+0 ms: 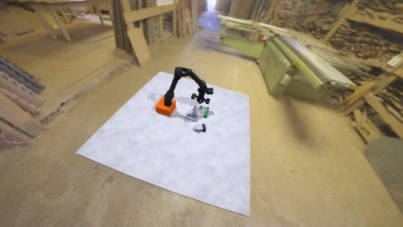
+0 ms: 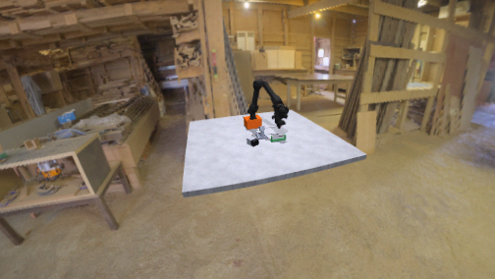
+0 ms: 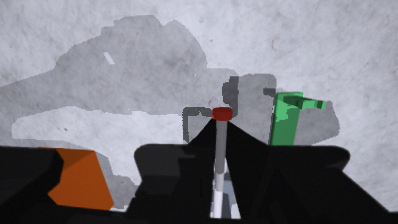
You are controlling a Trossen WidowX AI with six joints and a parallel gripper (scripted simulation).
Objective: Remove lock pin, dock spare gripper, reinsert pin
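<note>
The green strip is 9 cm ahead of my gripper tip, 6 cm to the right of it and 4 cm below it. The rest, counted from my gripper tip: grey mount 3 cm behind, 15 cm to the right, 1 cm below; spare gripper 6 cm ahead, 28 cm to the right, 4 cm below.
</note>
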